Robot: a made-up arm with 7 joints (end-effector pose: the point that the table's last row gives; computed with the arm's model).
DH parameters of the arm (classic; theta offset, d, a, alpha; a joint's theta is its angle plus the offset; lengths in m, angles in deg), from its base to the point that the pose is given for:
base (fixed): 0 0.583 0.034 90
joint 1: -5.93 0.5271 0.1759 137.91
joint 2: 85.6 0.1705 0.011 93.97
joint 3: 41.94 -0.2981 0.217 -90
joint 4: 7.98 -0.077 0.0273 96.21
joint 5: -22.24 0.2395 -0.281 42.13
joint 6: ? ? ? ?
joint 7: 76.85 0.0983 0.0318 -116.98
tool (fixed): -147.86 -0.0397 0 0
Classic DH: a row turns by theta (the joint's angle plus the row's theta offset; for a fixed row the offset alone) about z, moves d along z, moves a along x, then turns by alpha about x.
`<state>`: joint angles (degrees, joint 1 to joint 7).
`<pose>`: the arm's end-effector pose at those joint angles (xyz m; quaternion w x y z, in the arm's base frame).
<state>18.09 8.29 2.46 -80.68 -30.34 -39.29 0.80</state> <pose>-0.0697 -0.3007 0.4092 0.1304 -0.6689 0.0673 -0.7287</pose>
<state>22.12 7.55 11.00 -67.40 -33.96 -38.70 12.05</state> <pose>-0.0003 -0.3015 0.4170 0.1732 -0.6541 0.0704 -0.7329</pose>
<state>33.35 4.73 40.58 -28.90 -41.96 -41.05 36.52</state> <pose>0.1500 -0.2520 0.4361 0.3824 -0.6360 0.0295 -0.6696</pose>
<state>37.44 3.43 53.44 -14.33 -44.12 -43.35 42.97</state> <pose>0.1703 -0.2091 0.4557 0.4788 -0.6257 -0.0238 -0.6154</pose>
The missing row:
joint 6: -89.41 -0.1529 -0.059 -38.31
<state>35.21 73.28 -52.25 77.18 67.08 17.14 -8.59</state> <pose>-0.1770 -0.5969 0.5115 0.2245 -0.3815 0.8482 -0.2908</pose>
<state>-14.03 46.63 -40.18 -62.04 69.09 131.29 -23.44</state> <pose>0.0715 -0.3745 0.9058 0.7516 0.1649 -0.3585 -0.5286</pose>
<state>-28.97 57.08 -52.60 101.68 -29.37 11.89 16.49</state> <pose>-0.3824 -0.3666 0.6977 0.2571 0.3361 -0.6634 -0.6171</pose>
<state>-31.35 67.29 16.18 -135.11 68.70 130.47 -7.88</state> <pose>-0.2480 -0.0760 0.9540 0.4979 0.4425 -0.6614 -0.3447</pose>
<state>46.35 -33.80 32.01 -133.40 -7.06 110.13 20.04</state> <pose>0.0534 -0.4365 -0.0171 0.4159 -0.7389 0.5298 -0.0189</pose>
